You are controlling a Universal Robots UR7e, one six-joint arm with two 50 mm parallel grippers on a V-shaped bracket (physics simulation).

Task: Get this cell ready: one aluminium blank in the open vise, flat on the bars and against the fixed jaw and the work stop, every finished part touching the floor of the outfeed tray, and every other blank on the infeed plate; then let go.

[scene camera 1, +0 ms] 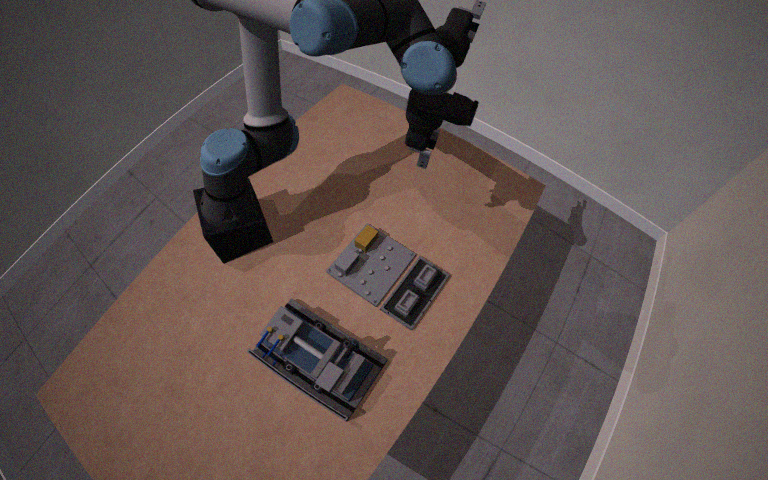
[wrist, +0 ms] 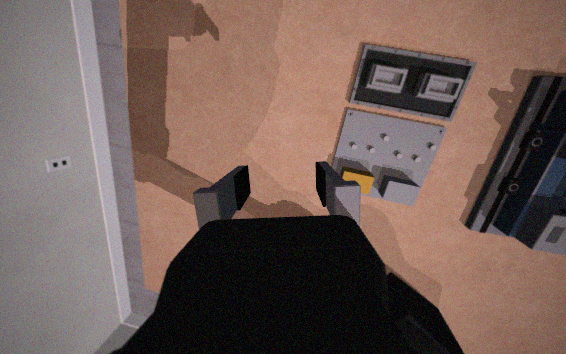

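My gripper is open and empty, high over the table, away from the plate. The bracket's second gripper points up in the scene view; its fingers are unclear. A grey aluminium blank and a yellow block sit on the infeed plate. Two pocketed grey parts lie apart in the outfeed tray: one part and another. The vise shows a light grey block at one jaw; whether it is a blank is unclear.
The outfeed tray lies beside the infeed plate, which carries several small pegs. Two blue rods with yellow ends stand at the vise's left end. The robot's black base stands at the table's left edge. A wall with a socket is beyond the table.
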